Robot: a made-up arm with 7 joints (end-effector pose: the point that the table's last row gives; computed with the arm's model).
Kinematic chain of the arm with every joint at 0, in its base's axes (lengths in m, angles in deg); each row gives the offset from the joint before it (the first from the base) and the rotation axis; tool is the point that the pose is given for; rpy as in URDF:
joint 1: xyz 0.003 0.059 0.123 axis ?
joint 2: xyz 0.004 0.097 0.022 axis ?
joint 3: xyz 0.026 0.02 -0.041 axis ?
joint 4: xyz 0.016 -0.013 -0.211 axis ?
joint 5: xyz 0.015 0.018 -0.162 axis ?
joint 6: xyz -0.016 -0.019 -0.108 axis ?
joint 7: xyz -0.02 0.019 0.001 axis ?
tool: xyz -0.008 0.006 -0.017 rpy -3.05 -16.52 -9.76
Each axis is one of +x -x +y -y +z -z.
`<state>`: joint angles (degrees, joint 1 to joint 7).
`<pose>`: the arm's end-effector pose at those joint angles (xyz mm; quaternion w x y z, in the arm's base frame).
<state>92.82 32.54 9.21 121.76 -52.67 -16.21 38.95</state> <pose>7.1 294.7 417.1 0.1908 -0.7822 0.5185 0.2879</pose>
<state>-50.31 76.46 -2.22 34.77 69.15 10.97 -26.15</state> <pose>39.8 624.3 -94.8 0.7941 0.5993 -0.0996 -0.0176</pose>
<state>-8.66 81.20 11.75 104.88 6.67 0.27 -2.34</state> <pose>332.9 374.2 150.3 0.3545 0.3623 -0.6439 -0.5731</pose>
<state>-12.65 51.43 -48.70 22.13 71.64 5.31 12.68</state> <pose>1.2 499.3 -260.8 0.9758 0.1474 -0.1617 0.0011</pose>
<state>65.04 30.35 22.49 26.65 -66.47 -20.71 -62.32</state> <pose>379.2 515.7 118.1 0.1647 0.7850 -0.5969 -0.0188</pose>
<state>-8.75 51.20 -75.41 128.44 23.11 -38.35 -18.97</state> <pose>69.1 74.1 -97.3 0.4745 -0.4645 -0.7384 -0.1179</pose>
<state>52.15 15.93 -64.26 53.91 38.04 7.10 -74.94</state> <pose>422.0 107.3 -56.9 0.5599 0.4289 -0.7079 -0.0385</pose>
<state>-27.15 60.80 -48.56 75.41 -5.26 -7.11 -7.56</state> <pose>69.4 371.1 -259.7 0.6710 -0.0658 -0.2977 -0.6759</pose>
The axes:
joint 1: -y
joint 2: +x
joint 3: +z
joint 4: -y
joint 5: +z
joint 6: +y
joint 7: -x

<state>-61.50 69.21 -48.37 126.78 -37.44 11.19 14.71</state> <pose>-22.5 198.0 -146.4 0.4458 -0.3996 -0.2377 -0.7649</pose>
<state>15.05 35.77 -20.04 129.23 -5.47 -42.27 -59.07</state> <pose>287.8 169.8 127.8 0.1090 -0.0417 0.9867 -0.1133</pose>
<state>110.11 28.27 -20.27 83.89 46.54 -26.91 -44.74</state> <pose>171.2 217.2 512.7 0.2864 0.1083 0.9099 -0.2799</pose>
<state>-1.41 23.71 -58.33 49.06 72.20 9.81 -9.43</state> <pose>107.7 160.8 -337.2 0.9619 -0.1264 -0.2423 -0.0103</pose>
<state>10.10 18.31 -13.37 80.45 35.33 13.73 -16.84</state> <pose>355.1 203.1 -125.4 0.7303 0.0020 -0.6830 0.0132</pose>
